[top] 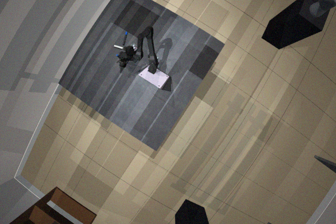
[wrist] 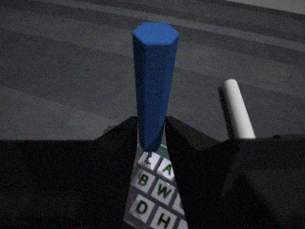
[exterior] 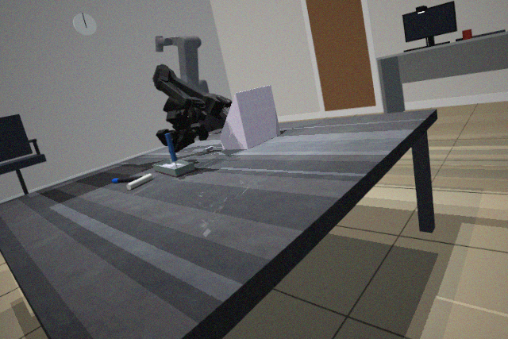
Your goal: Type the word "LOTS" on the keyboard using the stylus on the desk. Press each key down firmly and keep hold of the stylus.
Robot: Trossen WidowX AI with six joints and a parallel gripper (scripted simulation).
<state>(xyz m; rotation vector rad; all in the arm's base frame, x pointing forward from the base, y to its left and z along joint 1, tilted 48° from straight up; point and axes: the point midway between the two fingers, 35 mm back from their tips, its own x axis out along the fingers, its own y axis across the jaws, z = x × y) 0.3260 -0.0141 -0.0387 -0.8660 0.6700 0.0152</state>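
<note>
My gripper tip is now 90 mm to the left of the white cylinder, 90 mm short of it and 70 mm above it. The rest, counted from my gripper tip: blue-tipped dark pen (230 mm to the right, 90 mm ahead, 70 mm below); blue hexagonal stylus (20 mm below).
</note>
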